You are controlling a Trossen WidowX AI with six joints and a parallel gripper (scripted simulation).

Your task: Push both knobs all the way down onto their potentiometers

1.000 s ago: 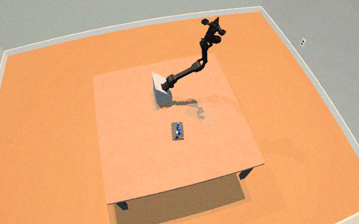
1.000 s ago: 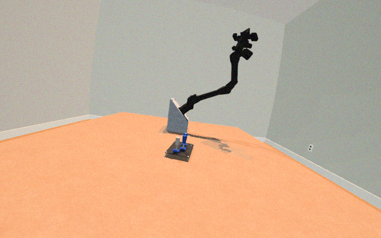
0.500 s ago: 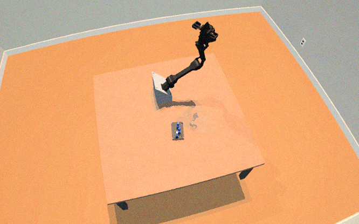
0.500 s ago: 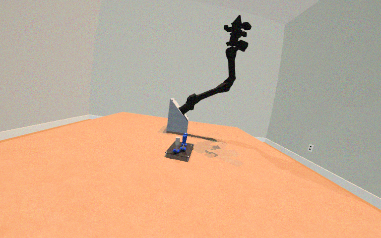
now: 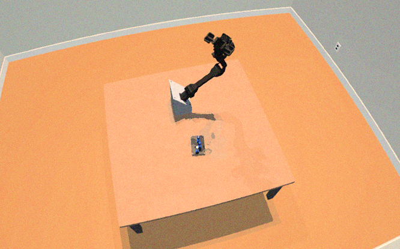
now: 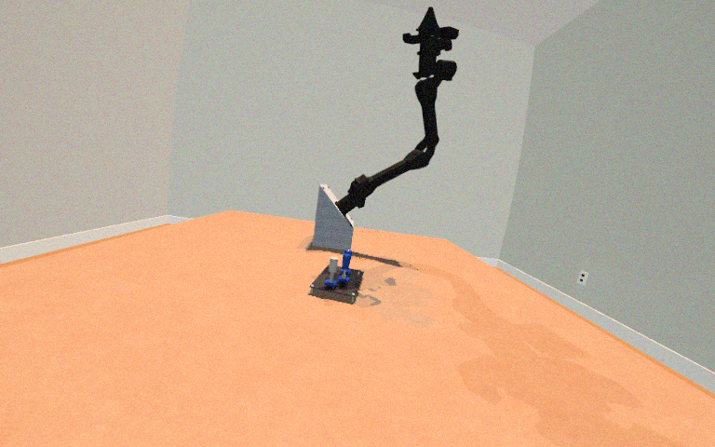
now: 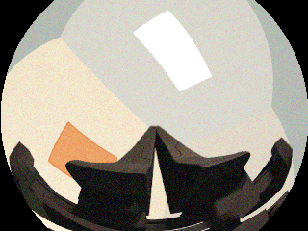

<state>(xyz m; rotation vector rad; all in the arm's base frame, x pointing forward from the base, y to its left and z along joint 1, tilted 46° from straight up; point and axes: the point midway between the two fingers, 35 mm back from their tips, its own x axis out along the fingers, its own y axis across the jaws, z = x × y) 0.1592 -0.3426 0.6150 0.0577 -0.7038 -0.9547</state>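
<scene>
Right now the blue knob is 78 cm below my gripper tip, 23 cm ahead of it and 15 cm to the right of it.
</scene>
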